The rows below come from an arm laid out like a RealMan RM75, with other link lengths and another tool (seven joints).
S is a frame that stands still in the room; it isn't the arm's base.
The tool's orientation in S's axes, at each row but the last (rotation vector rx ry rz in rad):
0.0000, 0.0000, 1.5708
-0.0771, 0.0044, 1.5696
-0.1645, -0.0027, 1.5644
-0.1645, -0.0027, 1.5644
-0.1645, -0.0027, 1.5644
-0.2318, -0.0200, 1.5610
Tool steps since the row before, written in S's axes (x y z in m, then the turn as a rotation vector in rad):
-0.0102, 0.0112, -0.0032, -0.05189, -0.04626, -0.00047
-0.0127, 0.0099, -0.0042, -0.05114, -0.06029, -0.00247
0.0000, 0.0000, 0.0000, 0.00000, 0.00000, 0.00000
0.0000, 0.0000, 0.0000, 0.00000, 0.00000, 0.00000
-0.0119, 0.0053, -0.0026, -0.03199, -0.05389, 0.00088
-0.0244, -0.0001, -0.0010, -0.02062, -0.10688, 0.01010
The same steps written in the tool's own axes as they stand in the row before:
0.0112, 0.0102, -0.0032, -0.04626, 0.05189, -0.00047
0.0101, 0.0129, -0.0031, -0.06017, 0.05124, -0.00323
0.0000, 0.0000, 0.0000, 0.00000, 0.00000, 0.00000
0.0000, 0.0000, 0.0000, 0.00000, 0.00000, 0.00000
0.0054, 0.0121, -0.0008, -0.05397, 0.03184, -0.00128
-0.0003, 0.0242, 0.0029, -0.10755, 0.01952, -0.00119

